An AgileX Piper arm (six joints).
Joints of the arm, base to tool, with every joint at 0 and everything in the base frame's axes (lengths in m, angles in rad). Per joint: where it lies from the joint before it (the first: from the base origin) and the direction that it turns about. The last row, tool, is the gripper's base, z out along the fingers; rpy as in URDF.
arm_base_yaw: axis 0 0 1 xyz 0 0 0.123
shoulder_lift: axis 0 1 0 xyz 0 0 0
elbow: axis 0 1 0 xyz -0.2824 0 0.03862
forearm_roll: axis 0.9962 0 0.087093 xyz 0.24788 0 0.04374
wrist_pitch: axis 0 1 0 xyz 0 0 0
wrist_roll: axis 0.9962 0 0.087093 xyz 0.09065 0 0.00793
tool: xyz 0 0 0 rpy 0 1.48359 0
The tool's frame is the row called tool.
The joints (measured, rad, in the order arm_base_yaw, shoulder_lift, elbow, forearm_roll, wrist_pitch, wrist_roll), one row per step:
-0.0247 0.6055 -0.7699 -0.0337 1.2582 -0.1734
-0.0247 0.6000 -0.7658 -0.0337 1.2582 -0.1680
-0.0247 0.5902 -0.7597 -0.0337 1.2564 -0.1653
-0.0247 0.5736 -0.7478 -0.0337 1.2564 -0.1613
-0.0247 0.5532 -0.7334 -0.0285 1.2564 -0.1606
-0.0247 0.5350 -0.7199 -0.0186 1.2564 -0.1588
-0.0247 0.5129 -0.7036 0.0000 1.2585 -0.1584
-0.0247 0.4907 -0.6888 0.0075 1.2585 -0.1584
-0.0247 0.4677 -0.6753 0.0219 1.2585 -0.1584
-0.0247 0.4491 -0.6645 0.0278 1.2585 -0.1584
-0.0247 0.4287 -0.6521 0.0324 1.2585 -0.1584
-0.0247 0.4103 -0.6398 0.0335 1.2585 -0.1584
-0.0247 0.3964 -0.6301 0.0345 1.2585 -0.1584
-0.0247 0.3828 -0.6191 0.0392 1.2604 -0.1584
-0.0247 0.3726 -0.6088 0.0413 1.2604 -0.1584
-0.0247 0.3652 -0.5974 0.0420 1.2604 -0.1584
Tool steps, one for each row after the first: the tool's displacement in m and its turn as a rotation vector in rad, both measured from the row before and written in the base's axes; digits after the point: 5 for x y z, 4 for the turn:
-0.00107 0.00003 -0.00076 0.0029 -0.0016 -0.0046
-0.00176 0.00005 -0.00093 0.0013 -0.0056 -0.0022
-0.00315 0.00008 -0.00222 0.0020 -0.0049 -0.0034
-0.00379 0.00054 -0.00275 0.0053 -0.0062 0.0008
-0.00329 0.00094 -0.00271 0.0104 -0.0050 0.0011
-0.00405 0.00171 -0.00344 0.0180 -0.0042 0.0047
-0.00386 0.00075 -0.00297 0.0070 -0.0076 0.0021
-0.00393 0.00134 -0.00262 0.0136 -0.0098 0.0041
-0.00312 0.00059 -0.00215 0.0054 -0.0079 0.0017
-0.00333 0.00048 -0.00259 0.0042 -0.0081 0.0014
-0.00291 0.00017 -0.00271 0.0009 -0.0061 0.0003
-0.00214 0.00014 -0.00220 0.0008 -0.0042 0.0003
-0.00215 0.00046 -0.00270 0.0044 -0.0008 0.0016
-0.00142 0.00022 -0.00255 0.0020 0.0001 0.0007
-0.00091 0.00008 -0.00298 0.0008 0.0040 0.0002

